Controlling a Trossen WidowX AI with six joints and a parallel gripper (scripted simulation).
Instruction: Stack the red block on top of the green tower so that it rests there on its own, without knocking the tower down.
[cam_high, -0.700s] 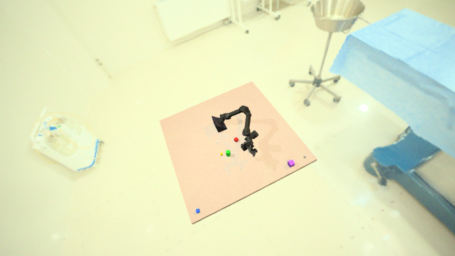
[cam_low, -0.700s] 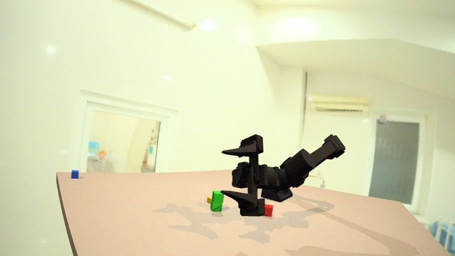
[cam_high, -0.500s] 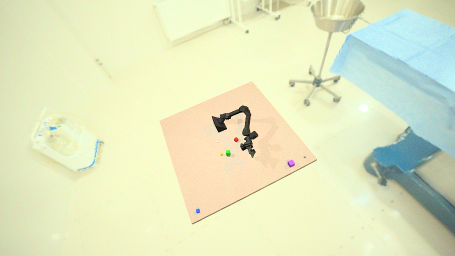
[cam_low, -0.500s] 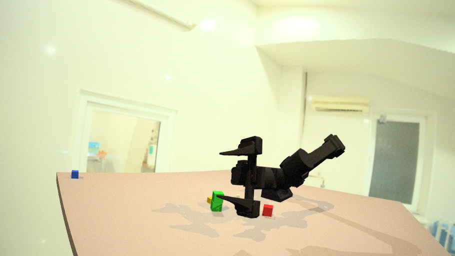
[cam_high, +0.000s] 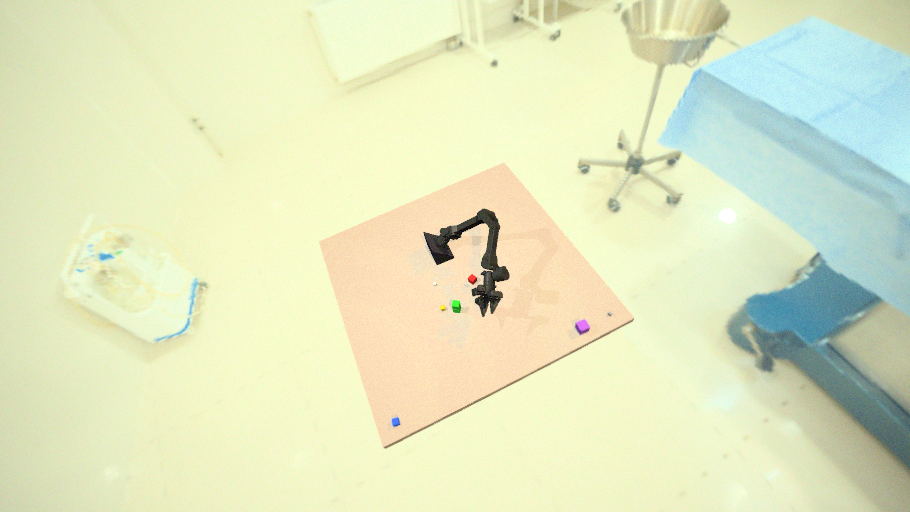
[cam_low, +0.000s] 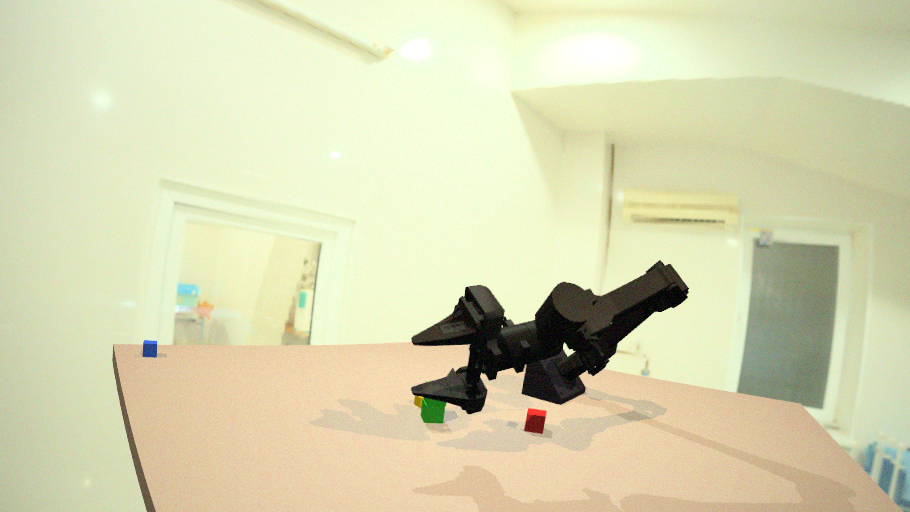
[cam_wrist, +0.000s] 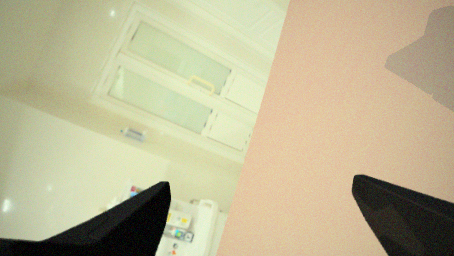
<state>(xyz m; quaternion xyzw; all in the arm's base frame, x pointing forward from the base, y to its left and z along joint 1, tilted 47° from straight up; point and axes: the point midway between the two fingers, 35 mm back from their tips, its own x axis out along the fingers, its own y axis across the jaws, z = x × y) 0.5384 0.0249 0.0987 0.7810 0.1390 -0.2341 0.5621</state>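
Right now the red block is 29 cm behind my gripper tip, 2 cm to the left of it and 12 cm below it. From my gripper tip the other things lie so: purple block (17 cm ahead, 41 cm to the left, 12 cm below); tiny white block (35 cm behind, 18 cm to the right, 13 cm below); small yellow block (19 cm behind, 18 cm to the right, 13 cm below).
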